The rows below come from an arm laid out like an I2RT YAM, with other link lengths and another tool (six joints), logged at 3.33 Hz.
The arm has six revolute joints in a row. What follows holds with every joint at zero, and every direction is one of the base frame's. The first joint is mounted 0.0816 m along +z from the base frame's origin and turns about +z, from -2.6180 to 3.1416 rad. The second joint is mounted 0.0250 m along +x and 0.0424 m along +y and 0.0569 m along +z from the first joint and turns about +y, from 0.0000 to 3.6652 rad. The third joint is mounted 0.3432 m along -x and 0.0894 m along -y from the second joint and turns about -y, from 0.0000 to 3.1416 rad. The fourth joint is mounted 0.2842 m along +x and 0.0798 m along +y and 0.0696 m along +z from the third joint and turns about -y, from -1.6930 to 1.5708 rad. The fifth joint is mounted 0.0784 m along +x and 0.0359 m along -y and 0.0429 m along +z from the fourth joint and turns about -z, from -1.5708 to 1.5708 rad. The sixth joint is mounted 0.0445 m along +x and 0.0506 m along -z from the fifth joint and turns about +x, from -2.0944 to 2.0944 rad. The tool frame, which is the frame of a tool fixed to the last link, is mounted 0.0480 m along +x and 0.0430 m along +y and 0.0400 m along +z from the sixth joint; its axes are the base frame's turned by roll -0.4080, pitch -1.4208 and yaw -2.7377 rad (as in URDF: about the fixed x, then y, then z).
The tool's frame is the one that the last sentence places.
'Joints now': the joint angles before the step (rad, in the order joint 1, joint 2, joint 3, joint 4, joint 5, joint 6). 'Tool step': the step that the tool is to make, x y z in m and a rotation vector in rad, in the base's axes. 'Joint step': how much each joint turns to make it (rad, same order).
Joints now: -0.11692 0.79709 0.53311 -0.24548 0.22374 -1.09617
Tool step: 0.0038 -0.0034 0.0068 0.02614 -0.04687 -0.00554
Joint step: -0.03154 -0.00168 -0.00169 0.03967 -0.03804 0.01646
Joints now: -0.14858 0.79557 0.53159 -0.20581 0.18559 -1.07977
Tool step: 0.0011 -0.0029 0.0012 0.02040 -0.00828 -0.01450
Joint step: -0.01971 0.00277 -0.00004 0.00474 -0.01434 0.01705
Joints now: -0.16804 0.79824 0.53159 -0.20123 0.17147 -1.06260
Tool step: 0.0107 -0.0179 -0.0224 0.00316 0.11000 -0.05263
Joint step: -0.06528 0.10271 0.00061 -0.00243 -0.00156 -0.02291
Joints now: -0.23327 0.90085 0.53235 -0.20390 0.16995 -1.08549
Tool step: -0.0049 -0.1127 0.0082 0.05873 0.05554 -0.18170
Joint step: -0.49801 0.18760 0.12199 -0.00649 -0.27489 -0.15857
